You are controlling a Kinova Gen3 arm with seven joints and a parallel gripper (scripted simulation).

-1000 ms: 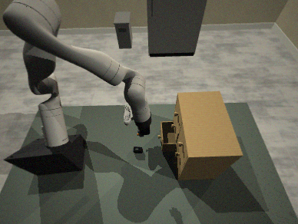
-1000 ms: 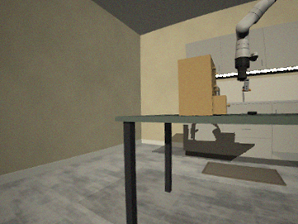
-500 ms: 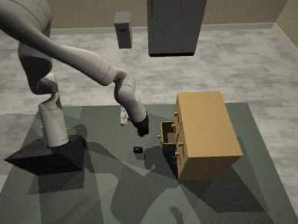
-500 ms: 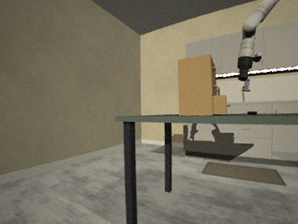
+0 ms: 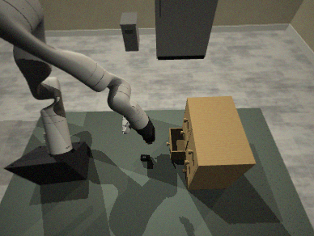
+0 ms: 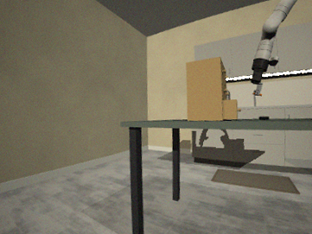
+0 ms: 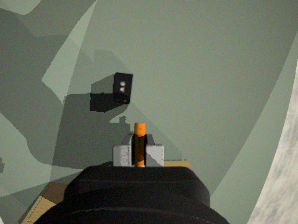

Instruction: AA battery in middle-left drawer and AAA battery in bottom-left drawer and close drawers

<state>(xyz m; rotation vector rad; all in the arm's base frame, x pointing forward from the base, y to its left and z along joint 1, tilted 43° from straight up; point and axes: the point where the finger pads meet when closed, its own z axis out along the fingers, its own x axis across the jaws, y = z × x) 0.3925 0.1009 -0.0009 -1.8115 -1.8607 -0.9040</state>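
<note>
My hand is 1 cm above the thin orange battery. Round my hand: green battery 26 cm ahead, 2 cm to the left, 2 cm below; small black block 2 cm behind, 3 cm to the right, 14 cm below.
</note>
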